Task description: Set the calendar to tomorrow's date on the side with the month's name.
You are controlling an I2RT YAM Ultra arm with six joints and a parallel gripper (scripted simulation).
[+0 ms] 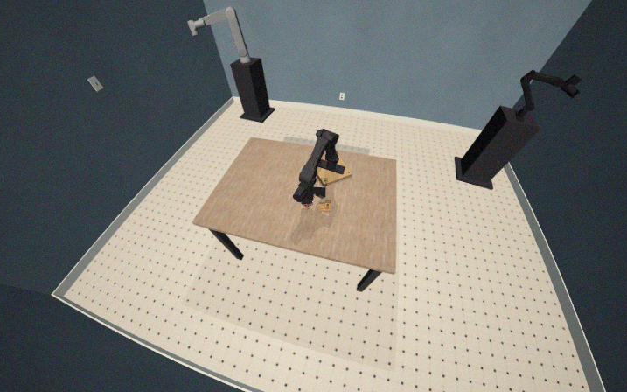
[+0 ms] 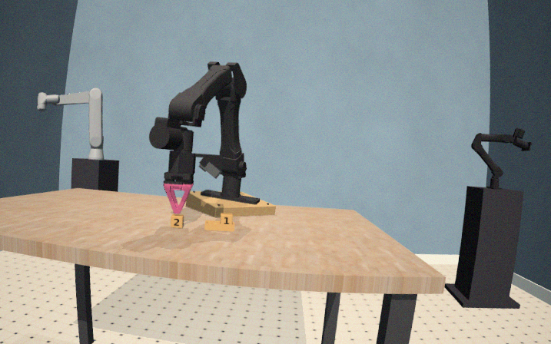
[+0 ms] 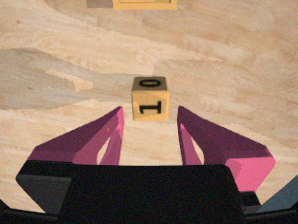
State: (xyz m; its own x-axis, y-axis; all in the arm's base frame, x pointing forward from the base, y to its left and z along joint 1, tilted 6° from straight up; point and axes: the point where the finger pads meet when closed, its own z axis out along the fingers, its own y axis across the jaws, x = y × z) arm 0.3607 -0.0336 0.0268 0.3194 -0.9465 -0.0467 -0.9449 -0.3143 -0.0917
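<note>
The digit cube lies 3 cm below my hand. The rest, counted from my hand: tan tray 10 cm to the left, 4 cm below, 4 cm behind.
</note>
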